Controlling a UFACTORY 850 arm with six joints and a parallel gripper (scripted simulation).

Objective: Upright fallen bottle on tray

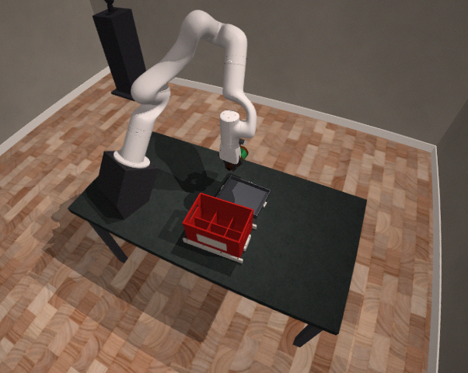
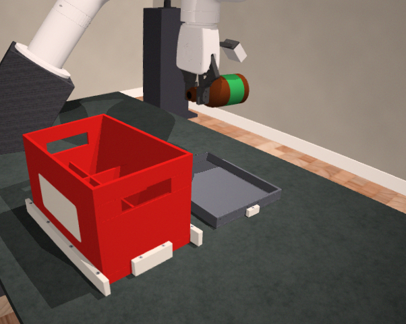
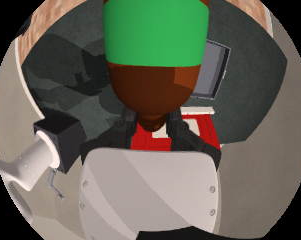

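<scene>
The brown bottle lies 5 cm to the left of my hand. The rest, counted from my hand: grey shallow tray (19 cm below, 8 cm ahead, 1 cm to the right); then red crate (28 cm to the right, 12 cm below, 9 cm ahead).
</scene>
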